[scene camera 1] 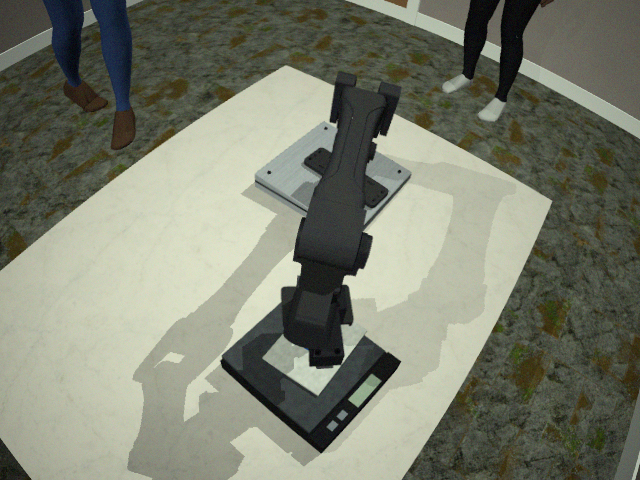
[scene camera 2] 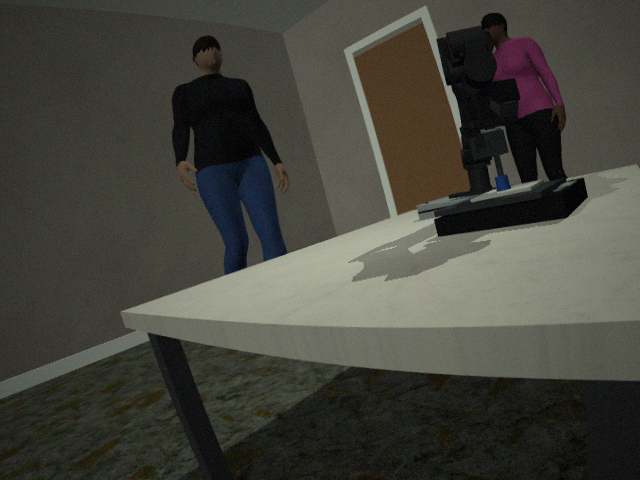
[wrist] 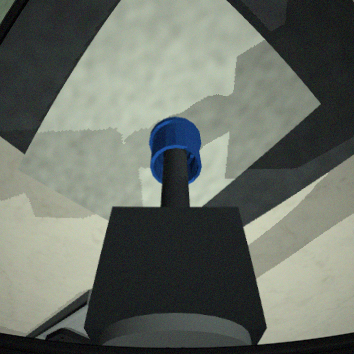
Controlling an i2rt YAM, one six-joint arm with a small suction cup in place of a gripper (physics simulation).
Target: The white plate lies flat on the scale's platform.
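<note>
The white square plate lies flat on the platform of the black scale near the table's front edge. My arm reaches down over it and hides much of the plate in scene camera 1. The blue suction cup stands upright right over the plate's middle, with nothing hanging from it. I cannot tell whether its rim still touches the plate. The scale's display and buttons face the front right.
The arm's grey base plate sits behind the scale on the cream table. People stand around the table: one in a black top and one in pink. A brown door is behind.
</note>
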